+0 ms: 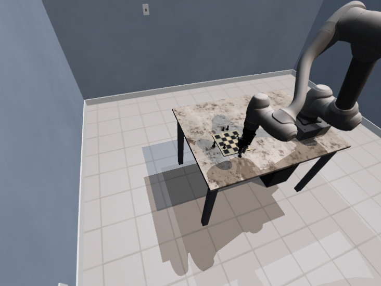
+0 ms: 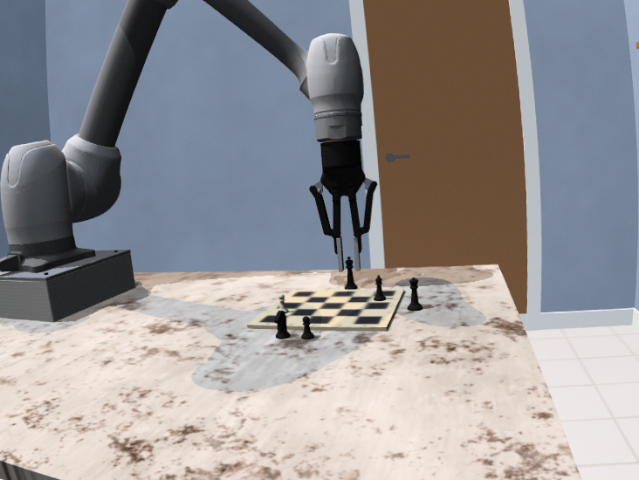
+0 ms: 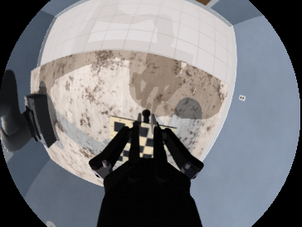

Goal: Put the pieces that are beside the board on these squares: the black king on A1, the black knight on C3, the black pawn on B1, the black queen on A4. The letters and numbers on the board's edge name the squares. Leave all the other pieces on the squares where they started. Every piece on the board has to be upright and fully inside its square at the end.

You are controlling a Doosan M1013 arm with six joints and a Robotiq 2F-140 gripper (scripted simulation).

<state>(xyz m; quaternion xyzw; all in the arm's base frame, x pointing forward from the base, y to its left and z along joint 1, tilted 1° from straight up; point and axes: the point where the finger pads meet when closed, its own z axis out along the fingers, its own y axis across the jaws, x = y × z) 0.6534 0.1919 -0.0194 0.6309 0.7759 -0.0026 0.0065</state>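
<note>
Now: hand 4 cm above the black king. Also, from my hand: small chessboard: 14 cm to the right, 7 cm below, 1 cm ahead; then white pawn: 18 cm to the right, 6 cm behind, 5 cm below; then black pawn: 28 cm to the right, 6 cm below, 2 cm ahead.
</note>
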